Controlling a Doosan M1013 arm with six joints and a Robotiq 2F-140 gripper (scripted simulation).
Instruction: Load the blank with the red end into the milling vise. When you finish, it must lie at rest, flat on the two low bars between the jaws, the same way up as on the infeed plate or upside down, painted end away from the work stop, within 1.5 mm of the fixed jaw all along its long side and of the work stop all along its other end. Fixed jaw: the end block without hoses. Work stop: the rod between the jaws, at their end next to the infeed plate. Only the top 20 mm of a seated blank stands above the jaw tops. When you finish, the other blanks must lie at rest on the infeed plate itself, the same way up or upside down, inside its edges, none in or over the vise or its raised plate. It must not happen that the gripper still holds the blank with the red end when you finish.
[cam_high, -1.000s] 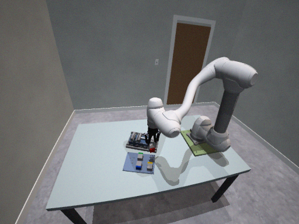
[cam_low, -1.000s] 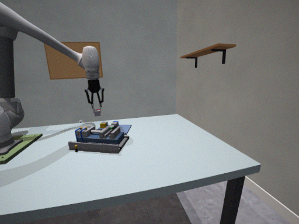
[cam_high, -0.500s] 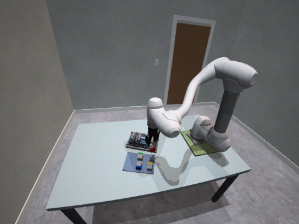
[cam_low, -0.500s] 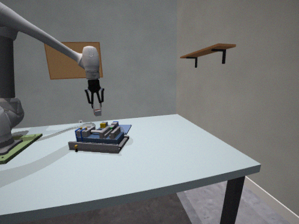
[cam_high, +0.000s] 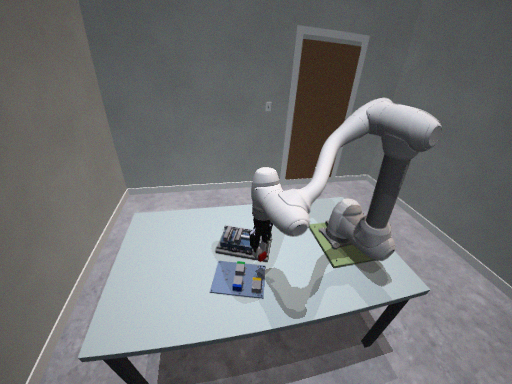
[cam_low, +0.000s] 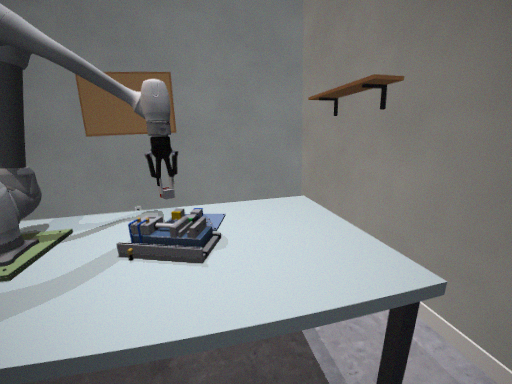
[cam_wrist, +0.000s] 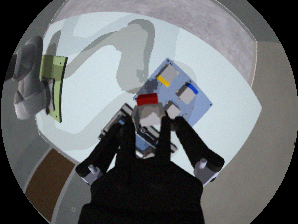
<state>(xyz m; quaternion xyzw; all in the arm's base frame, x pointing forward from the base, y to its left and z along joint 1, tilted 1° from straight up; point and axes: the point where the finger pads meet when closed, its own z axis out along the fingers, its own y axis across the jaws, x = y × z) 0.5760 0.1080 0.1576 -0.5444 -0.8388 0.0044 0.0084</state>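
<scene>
My gripper is now 30 mm above the red-ended blank. Round my hand: blue-ended blank 120 mm ahead, 50 mm to the left, 160 mm below; green-ended blank 80 mm ahead, 30 mm to the right, 160 mm below; yellow-ended blank 30 mm ahead, 80 mm to the left, 160 mm below.
</scene>
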